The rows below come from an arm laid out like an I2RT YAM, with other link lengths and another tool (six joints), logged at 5 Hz.
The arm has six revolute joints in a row. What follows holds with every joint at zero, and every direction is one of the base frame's.
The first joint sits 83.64 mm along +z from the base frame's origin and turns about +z.
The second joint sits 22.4 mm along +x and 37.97 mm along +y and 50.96 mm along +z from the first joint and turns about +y.
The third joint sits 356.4 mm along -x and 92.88 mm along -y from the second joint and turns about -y.
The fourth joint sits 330.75 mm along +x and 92.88 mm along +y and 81 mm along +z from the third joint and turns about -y.
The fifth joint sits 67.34 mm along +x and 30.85 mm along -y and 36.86 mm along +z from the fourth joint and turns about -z.
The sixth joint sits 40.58 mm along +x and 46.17 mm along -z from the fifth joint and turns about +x.
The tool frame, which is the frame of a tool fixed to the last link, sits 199 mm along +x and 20 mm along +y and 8 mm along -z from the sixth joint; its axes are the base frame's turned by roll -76.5, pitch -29.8 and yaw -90 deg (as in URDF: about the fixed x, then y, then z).
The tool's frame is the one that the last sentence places.
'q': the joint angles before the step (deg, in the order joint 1, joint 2, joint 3, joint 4, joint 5, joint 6). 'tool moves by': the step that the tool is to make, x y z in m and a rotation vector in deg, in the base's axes. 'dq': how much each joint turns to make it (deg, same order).
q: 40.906 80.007 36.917 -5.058 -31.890 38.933
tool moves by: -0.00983 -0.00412 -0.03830 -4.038 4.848 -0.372
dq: 0.730 4.282 -0.648 -0.788 0.566 1.124
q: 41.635 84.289 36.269 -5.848 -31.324 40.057
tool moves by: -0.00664 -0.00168 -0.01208 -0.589 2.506 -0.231
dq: 0.066 1.375 -0.760 0.459 -0.829 1.118
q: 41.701 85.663 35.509 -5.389 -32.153 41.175
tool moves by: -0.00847 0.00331 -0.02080 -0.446 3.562 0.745
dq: 0.223 3.953 -0.384 1.830 -1.995 0.813
